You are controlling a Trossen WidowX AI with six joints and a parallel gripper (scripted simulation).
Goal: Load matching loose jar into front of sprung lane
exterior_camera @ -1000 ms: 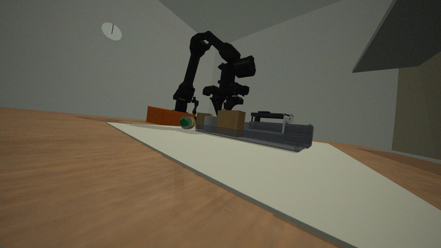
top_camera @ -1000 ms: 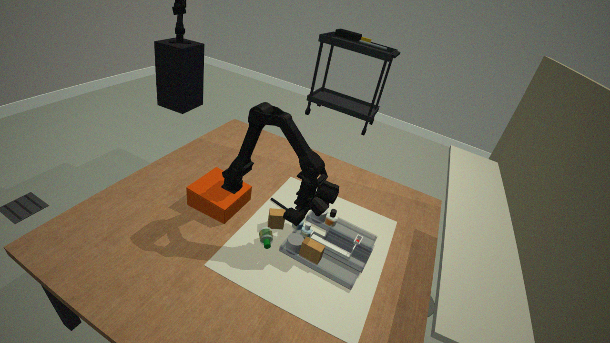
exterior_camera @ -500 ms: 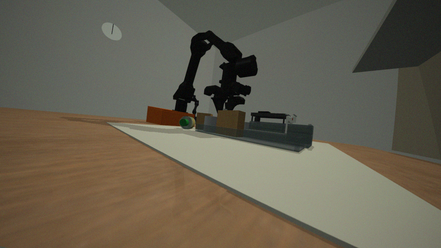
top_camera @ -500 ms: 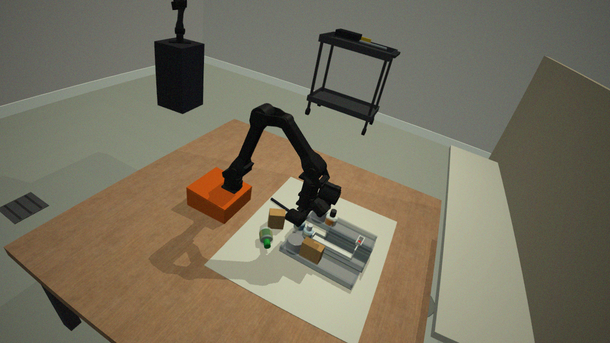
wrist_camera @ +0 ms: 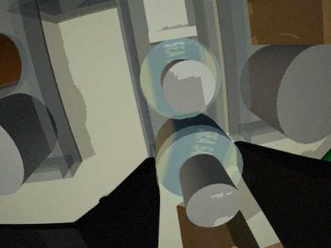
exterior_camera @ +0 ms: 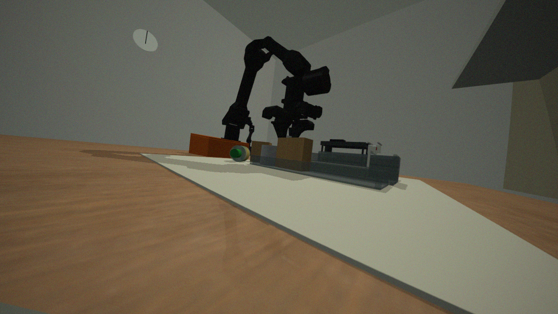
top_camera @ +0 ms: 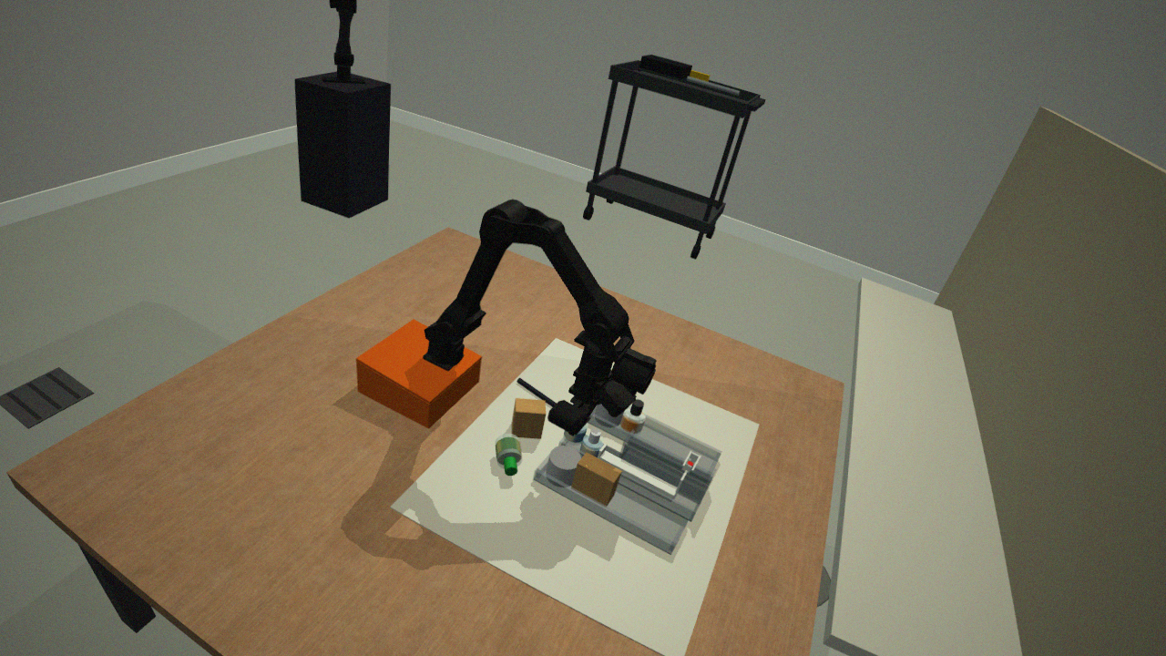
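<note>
Now: the white mat 70 mm ahead of my gripper tip and 60 mm below it. From my gripper tip the other things lie so: thin black stick: 120 mm behind, 110 mm to the left, 50 mm below; white pusher plate: 150 mm ahead, 10 mm to the left, 10 mm below; grey lane rack: 160 mm ahead, 10 mm to the left, 40 mm below.
</note>
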